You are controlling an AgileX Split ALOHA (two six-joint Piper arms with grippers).
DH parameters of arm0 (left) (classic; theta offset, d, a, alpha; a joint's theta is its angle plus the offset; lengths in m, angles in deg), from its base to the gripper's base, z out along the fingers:
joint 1: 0 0.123 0 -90
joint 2: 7.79 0 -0.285 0
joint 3: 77.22 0 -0.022 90
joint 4: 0 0.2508 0 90
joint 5: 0 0 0.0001 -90
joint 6: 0 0.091 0 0
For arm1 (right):
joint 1: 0 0.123 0 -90
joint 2: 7.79 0 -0.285 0
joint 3: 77.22 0 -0.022 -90
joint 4: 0 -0.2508 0 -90
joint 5: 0 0 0.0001 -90
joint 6: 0 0.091 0 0
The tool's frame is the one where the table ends.
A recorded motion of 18 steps. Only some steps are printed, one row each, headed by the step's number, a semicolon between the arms.
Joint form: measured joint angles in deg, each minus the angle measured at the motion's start. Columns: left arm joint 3, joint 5, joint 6, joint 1, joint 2, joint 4; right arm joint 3, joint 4, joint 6, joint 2, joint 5, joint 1.
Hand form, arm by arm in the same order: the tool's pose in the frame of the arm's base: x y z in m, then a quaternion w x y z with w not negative. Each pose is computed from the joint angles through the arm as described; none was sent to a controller.
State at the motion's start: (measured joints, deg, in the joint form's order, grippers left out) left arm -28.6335 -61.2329 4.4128 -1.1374 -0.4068 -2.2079; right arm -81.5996 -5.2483 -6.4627 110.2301 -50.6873 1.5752
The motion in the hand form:
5: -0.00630 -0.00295 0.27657 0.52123 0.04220 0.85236 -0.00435; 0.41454 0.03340 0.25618 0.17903 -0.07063 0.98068 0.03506
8: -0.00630 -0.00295 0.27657 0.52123 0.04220 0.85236 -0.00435; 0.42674 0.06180 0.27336 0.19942 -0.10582 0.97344 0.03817
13: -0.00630 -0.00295 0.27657 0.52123 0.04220 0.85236 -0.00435; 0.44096 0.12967 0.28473 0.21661 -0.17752 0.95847 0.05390
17: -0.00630 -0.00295 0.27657 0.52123 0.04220 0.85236 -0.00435; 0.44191 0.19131 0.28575 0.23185 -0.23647 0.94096 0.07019
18: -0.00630 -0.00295 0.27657 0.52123 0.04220 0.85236 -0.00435; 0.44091 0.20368 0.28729 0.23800 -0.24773 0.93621 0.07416
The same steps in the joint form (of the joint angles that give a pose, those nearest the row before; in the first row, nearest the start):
5: 0.00 0.00 0.00 0.00 0.00 0.00; -11.16 0.35 0.00 0.11 -6.19 2.13
8: 0.00 0.00 0.00 0.00 0.00 0.00; -18.25 0.82 0.00 2.35 -8.51 5.86
13: 0.00 0.00 0.00 0.00 0.00 0.00; -30.30 0.94 0.00 8.40 -12.11 14.05
17: 0.00 0.00 0.00 0.00 0.00 0.00; -39.09 0.94 0.00 13.60 -13.43 21.10
18: 0.00 0.00 0.00 0.00 0.00 0.00; -40.96 0.94 0.00 14.55 -13.52 22.49

